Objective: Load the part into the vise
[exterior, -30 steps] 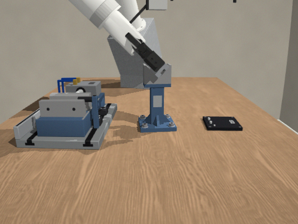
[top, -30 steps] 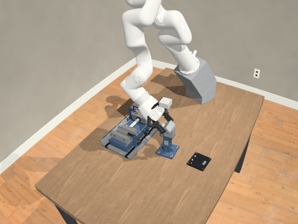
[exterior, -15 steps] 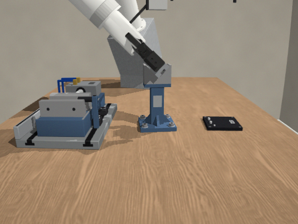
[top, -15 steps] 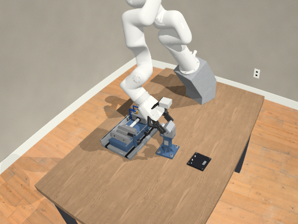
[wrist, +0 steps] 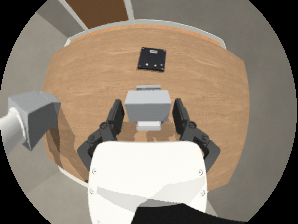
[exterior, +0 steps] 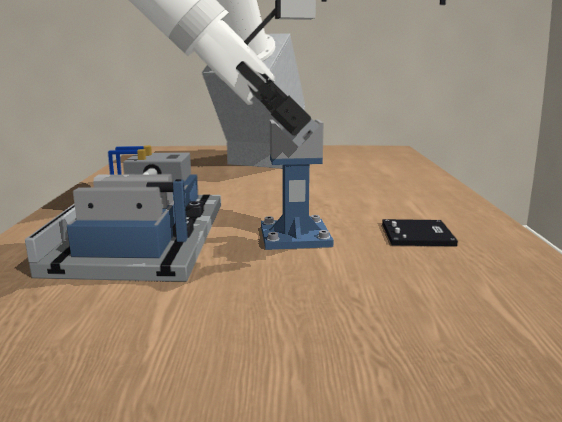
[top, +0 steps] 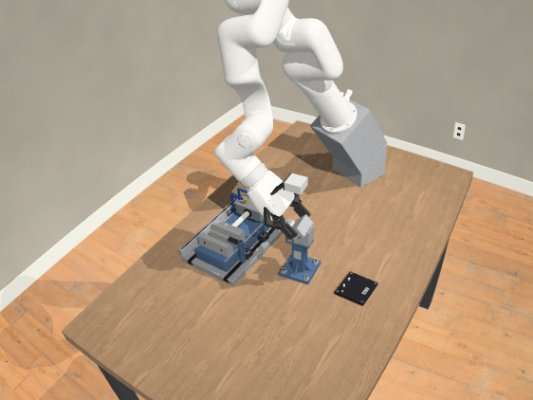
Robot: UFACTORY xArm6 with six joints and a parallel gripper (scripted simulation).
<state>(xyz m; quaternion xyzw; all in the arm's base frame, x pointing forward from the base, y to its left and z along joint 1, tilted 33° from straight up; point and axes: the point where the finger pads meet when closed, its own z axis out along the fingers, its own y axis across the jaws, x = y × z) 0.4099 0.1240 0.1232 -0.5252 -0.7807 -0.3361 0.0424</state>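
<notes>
Now: hand 10 mm to the right of the part and 20 mm above it. The rest, counted from my hand: blue work stop post (70 mm ahead, 140 mm to the right, 110 mm below); then black stop rod (70 mm ahead, 160 mm to the right, 80 mm below); then cylinder rod (10 mm behind, 210 mm to the right, 90 mm below).
</notes>
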